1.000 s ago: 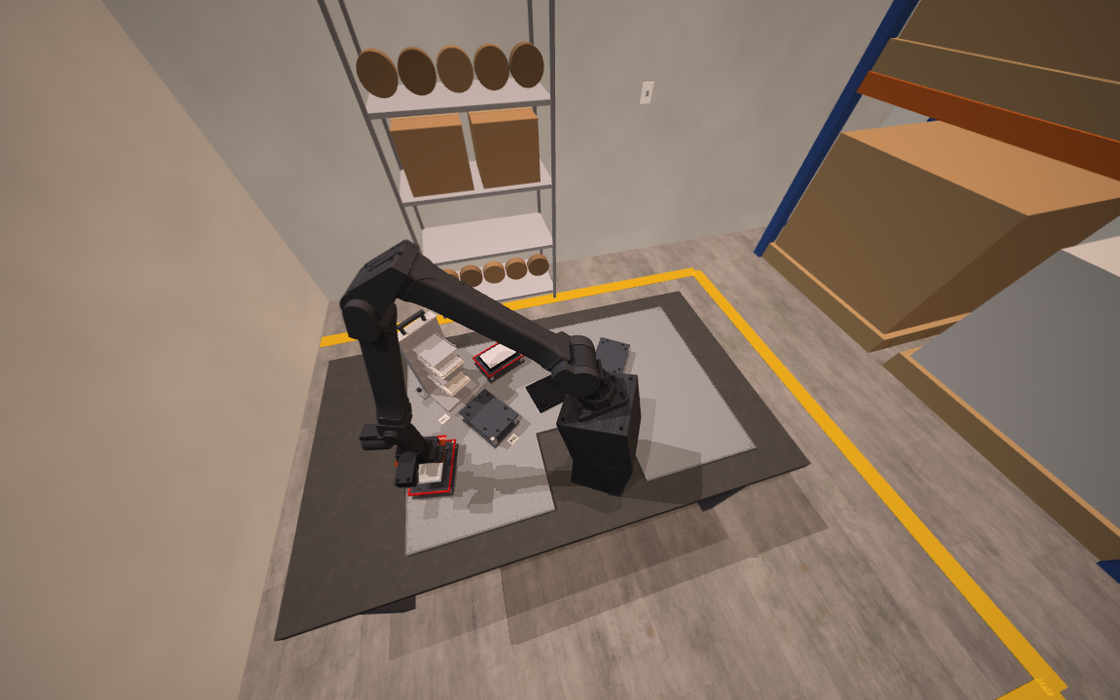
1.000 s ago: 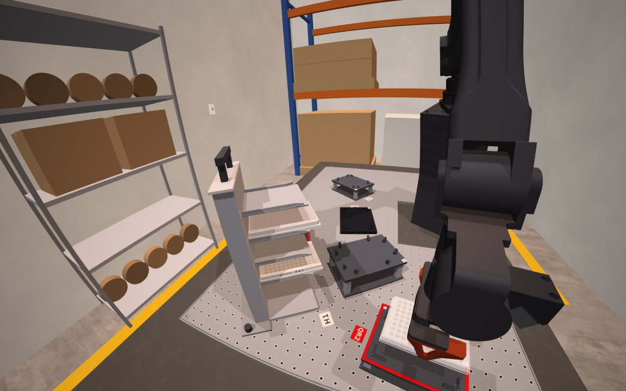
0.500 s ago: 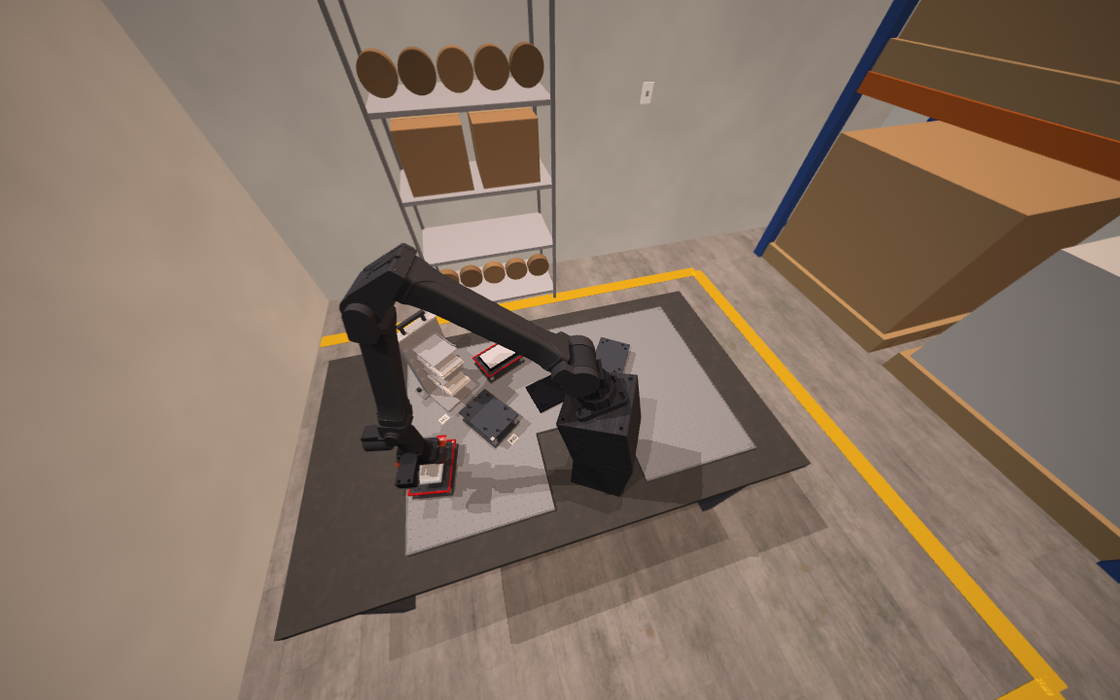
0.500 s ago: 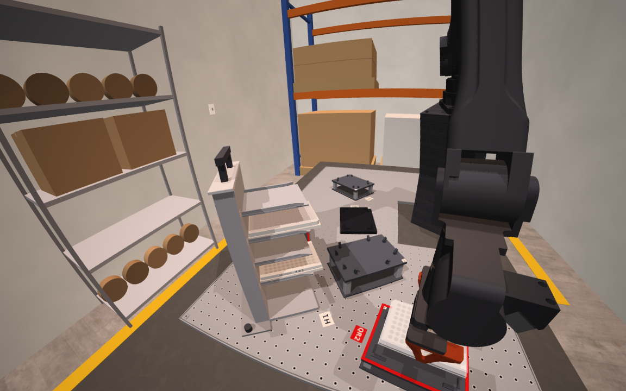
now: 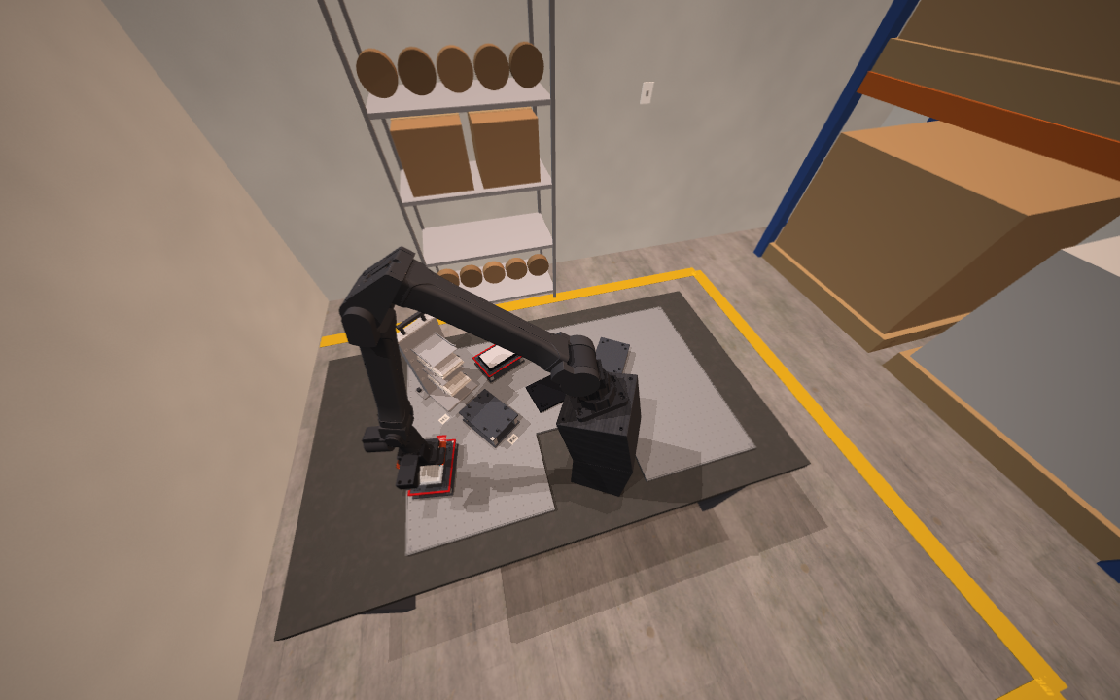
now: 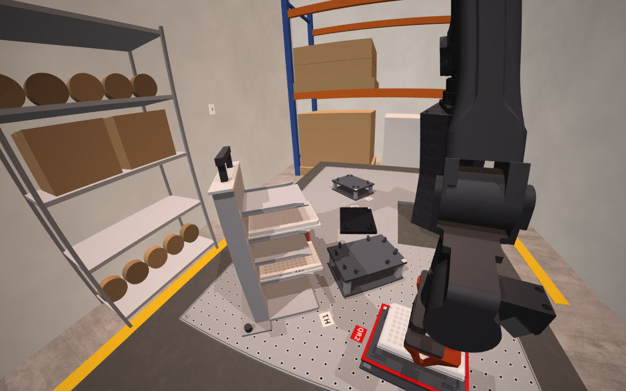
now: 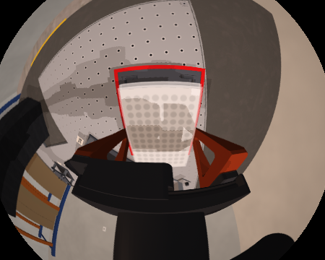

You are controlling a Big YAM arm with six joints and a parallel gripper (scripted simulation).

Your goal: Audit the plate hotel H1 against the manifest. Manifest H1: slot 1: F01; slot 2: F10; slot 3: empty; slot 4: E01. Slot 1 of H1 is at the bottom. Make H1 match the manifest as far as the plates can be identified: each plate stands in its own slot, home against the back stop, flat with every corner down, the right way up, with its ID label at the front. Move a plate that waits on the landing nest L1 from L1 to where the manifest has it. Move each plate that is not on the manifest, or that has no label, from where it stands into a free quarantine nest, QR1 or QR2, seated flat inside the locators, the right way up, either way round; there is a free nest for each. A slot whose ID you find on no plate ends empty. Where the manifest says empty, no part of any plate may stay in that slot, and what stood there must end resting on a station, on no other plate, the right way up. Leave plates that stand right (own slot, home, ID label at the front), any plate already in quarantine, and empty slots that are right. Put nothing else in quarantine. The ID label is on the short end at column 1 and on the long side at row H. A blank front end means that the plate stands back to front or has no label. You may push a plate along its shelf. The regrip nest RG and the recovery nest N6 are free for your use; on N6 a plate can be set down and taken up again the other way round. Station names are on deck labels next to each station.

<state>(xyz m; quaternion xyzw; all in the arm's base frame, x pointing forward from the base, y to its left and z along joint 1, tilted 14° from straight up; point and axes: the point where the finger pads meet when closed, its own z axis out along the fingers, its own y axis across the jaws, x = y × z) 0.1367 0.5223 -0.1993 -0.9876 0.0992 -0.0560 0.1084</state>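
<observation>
My hand is 4 cm above the quarantine nest QR2. Also, from my hand: H1 deck label: 18 cm ahead, 3 cm to the right, 8 cm below; plate hotel H1: 34 cm ahead, 4 cm to the right, 8 cm above; dark regrip nest: 12 cm ahead, 19 cm to the right, 2 cm below.
</observation>
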